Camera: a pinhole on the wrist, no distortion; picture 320 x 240 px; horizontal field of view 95.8 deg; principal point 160.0 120.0 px. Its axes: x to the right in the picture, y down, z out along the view. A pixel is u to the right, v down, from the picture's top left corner.
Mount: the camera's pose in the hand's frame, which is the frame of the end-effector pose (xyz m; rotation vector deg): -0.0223 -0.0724 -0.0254 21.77 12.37 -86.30
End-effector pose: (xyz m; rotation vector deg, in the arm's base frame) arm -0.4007 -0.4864 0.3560 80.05 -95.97 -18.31
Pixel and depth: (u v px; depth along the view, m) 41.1 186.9 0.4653
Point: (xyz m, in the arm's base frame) -0.8999 -0.7502 0.1735
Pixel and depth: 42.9 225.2 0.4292
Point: -0.8571 -0.8339 0.2292
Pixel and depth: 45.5 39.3 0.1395
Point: -0.4937 -0.4340 0.2082
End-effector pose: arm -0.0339 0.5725 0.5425 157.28 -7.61 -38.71
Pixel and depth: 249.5 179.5 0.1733
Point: -0.0438 0.7608 0.3642
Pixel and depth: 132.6 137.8 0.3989
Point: -0.2208 0.6141 0.1853
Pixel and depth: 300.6 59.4 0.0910
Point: -0.0971 0.7562 0.4917
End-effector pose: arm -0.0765 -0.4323 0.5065 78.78 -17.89 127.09
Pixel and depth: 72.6 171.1 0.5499
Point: 0.3508 -0.7102 0.8851
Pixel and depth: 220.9 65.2 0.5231
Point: 0.5398 -0.2630 0.4110
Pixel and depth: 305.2 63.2 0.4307
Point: 0.4841 -0.0401 0.3704
